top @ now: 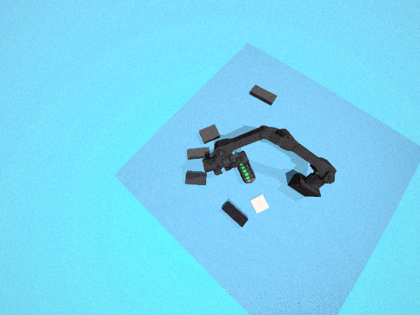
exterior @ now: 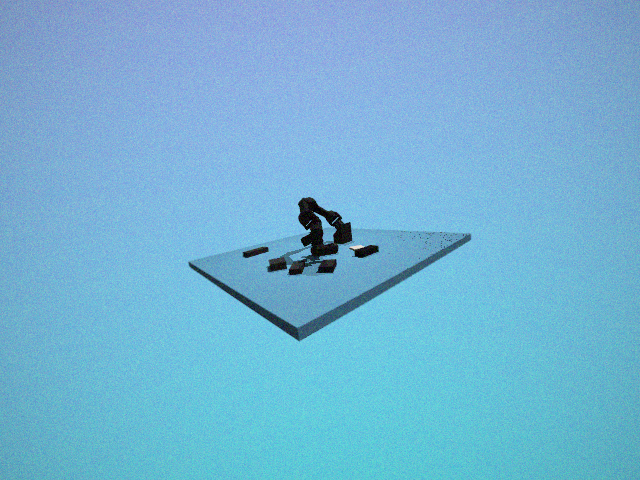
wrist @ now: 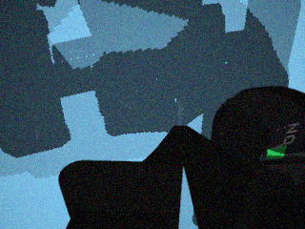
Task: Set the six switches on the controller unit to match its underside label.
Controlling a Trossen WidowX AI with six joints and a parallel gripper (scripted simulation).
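The white block lies 24 cm behind my gripper tip and 9 cm to the left of it.
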